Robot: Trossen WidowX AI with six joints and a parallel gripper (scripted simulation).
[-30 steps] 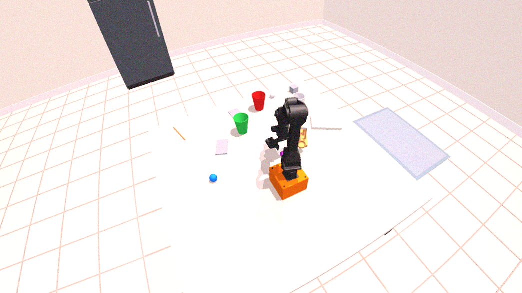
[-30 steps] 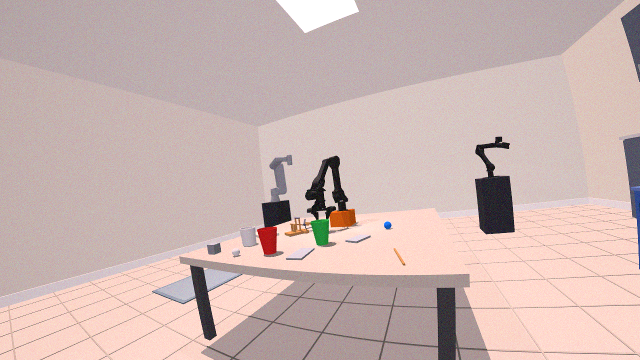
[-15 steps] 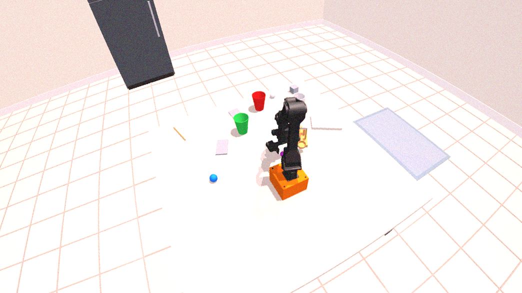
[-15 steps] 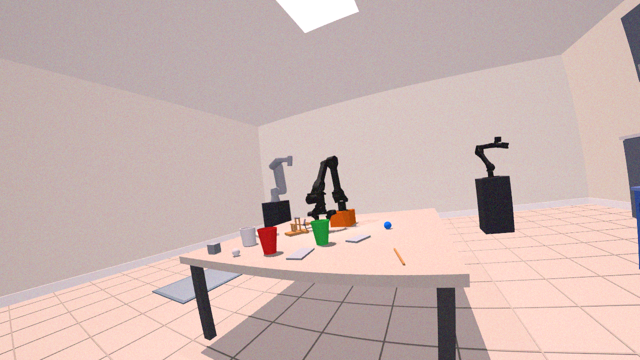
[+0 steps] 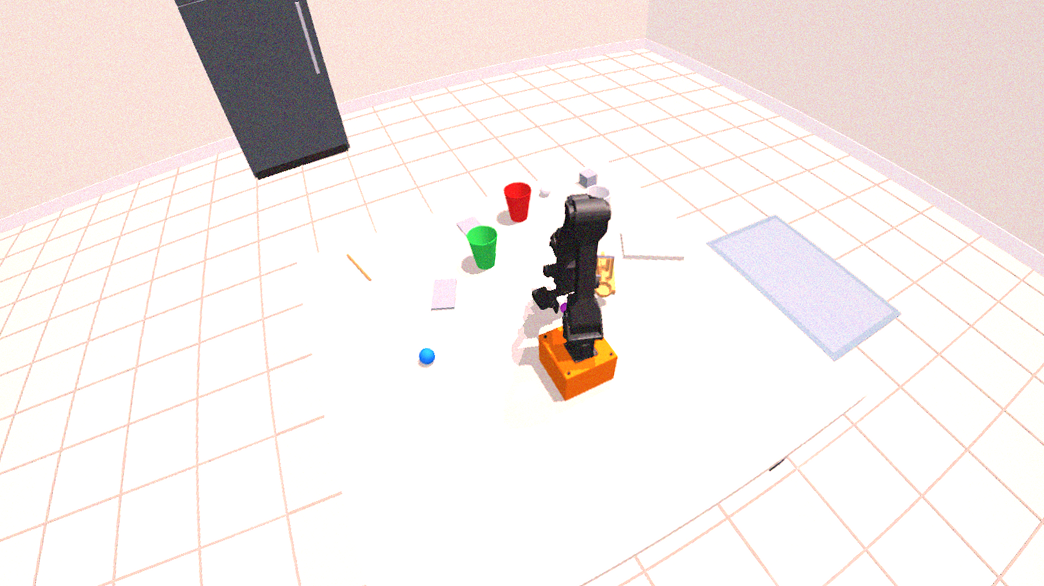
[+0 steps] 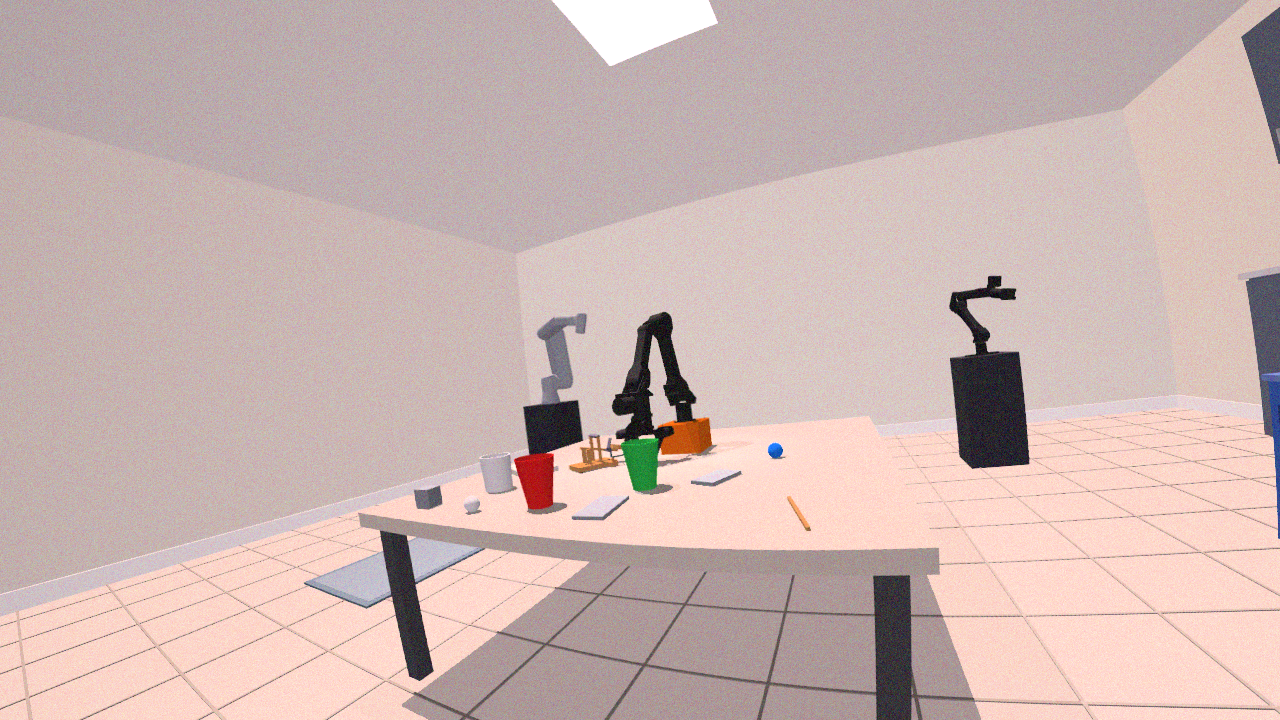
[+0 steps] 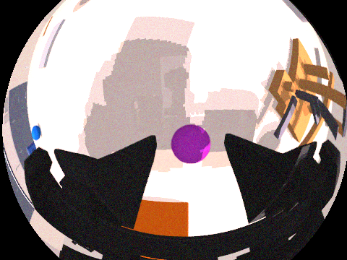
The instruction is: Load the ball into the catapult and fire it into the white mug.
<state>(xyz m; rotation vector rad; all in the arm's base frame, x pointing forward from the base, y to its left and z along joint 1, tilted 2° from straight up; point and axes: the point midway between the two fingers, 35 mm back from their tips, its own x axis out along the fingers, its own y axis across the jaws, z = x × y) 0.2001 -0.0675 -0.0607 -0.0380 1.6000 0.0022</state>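
My gripper tip is 13 cm to the left of the wooden catapult, 4 cm below it and 4 cm short of it. The rest, counted from my gripper tip: green cup: 30 cm ahead, 13 cm to the left, 2 cm above; blue ball: 42 cm to the left, 1 cm ahead, 1 cm above; magenta ball: right at my gripper tip.
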